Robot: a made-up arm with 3 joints. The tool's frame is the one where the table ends. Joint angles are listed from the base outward.
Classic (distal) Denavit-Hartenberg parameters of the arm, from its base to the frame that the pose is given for. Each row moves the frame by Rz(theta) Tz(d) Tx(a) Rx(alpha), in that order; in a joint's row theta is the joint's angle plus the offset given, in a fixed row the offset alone. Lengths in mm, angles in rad.
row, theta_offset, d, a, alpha
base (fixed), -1.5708, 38, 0, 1.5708
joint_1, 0.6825, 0, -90.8, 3.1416
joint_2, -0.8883, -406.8, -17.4, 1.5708
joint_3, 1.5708, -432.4, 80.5, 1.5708
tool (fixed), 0, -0.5, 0, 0
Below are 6 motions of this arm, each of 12 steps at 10 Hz.
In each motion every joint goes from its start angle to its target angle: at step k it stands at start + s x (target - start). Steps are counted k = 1, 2, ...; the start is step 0. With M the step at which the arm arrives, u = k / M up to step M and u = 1 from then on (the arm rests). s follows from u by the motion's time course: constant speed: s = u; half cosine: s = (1 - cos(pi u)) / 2; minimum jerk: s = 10 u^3 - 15 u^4 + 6 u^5.
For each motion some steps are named. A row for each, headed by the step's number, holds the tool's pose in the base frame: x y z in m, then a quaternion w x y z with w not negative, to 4 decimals.
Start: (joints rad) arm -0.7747 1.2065 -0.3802
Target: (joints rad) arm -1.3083 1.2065 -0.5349
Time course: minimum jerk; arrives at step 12
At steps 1, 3, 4, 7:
1: -0.3319 0.2529 -0.3543 0.5372 0.8220 -0.1036 -0.1585
3: -0.3323 0.2722 -0.3410 0.5146 0.8345 -0.1033 -0.1675
4: -0.3328 0.2922 -0.3255 0.4899 0.8474 -0.1025 -0.1774
7: -0.3352 0.3656 -0.2503 0.3834 0.8923 -0.0941 -0.2190

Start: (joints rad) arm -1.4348 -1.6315 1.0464
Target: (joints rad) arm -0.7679 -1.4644 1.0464
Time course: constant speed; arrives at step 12
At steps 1, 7, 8, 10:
1: -0.3669 -0.3712 0.1135 0.8601 -0.1030 0.4961 -0.0594
7: -0.3669 -0.3380 0.1960 0.8405 -0.2094 0.4848 -0.1208
8: -0.3669 -0.3307 0.2087 0.8360 -0.2268 0.4822 -0.1308
10: -0.3669 -0.3148 0.2331 0.8258 -0.2614 0.4764 -0.1508

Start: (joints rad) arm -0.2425 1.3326 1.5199
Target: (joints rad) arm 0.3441 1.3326 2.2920
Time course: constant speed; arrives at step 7
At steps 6, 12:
6: -0.4534 -0.0804 -0.4550 0.3969 0.2359 0.7626 0.4531
12: -0.4603 -0.1260 -0.4435 0.3628 0.1955 0.8021 0.4322

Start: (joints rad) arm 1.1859 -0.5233 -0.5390
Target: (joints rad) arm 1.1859 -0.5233 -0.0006
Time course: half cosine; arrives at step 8
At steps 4, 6, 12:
4: -0.3291 0.0366 0.3790 0.6506 -0.7475 -0.0883 0.1014
6: -0.3265 0.0216 0.3810 0.6560 -0.7537 -0.0261 0.0300
12: -0.3263 0.0153 0.3819 0.6565 -0.7543 -0.0002 0.0002

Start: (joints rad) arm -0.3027 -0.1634 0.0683
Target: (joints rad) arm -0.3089 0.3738 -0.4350
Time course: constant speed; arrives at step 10
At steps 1, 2, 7, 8, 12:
1: -0.3263 -0.3362 -0.0978 0.9953 0.0967 0.0089 0.0009
2: -0.3263 -0.3310 -0.1165 0.9922 0.1237 -0.0161 -0.0020
7: -0.3294 -0.2932 -0.2060 0.9567 0.2543 -0.1368 -0.0364
8: -0.3306 -0.2832 -0.2229 0.9457 0.2791 -0.1596 -0.0471
12: -0.3336 -0.2611 -0.2555 0.9201 0.3269 -0.2033 -0.0722

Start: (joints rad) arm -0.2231 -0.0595 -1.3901
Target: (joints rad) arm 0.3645 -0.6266 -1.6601
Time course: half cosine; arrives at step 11
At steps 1, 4, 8, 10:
1: -0.3923 -0.3559 -0.0025 0.7644 0.0537 -0.6409 -0.0450
4: -0.3981 -0.3417 0.1209 0.7394 -0.0645 -0.6677 0.0582
8: -0.4097 -0.2058 0.3164 0.6383 -0.2668 -0.6662 0.2785
10: -0.4130 -0.1471 0.3517 0.5992 -0.3149 -0.6516 0.3424

